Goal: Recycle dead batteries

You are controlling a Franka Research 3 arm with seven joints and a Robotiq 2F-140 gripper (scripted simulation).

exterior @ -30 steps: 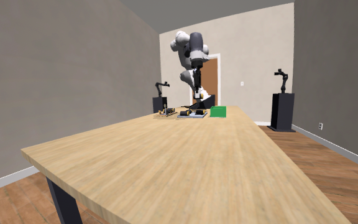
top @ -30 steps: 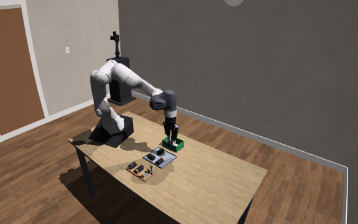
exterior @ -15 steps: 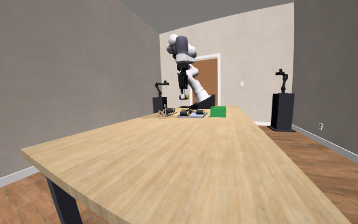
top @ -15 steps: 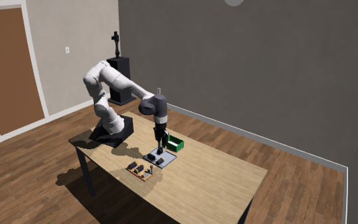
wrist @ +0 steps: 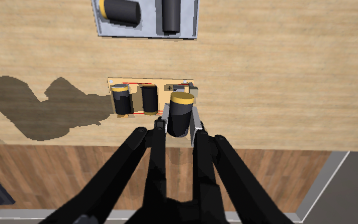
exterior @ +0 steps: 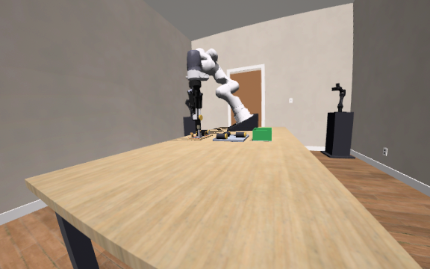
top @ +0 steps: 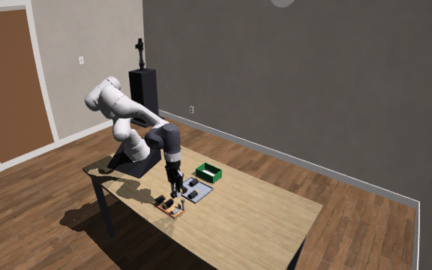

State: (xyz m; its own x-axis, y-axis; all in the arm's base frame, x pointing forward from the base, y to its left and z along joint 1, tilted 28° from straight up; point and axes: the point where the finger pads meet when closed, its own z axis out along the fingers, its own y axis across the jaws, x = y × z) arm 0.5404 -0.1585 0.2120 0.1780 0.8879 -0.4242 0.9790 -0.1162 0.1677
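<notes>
My gripper is now 8 cm above the bulb, 3 cm short of it and 2 cm to the right of it. Also, from my hand: green recycling box (39 cm to the left, 14 cm below, 5 cm behind); then grey tray (21 cm to the left, 16 cm below, 5 cm behind).
</notes>
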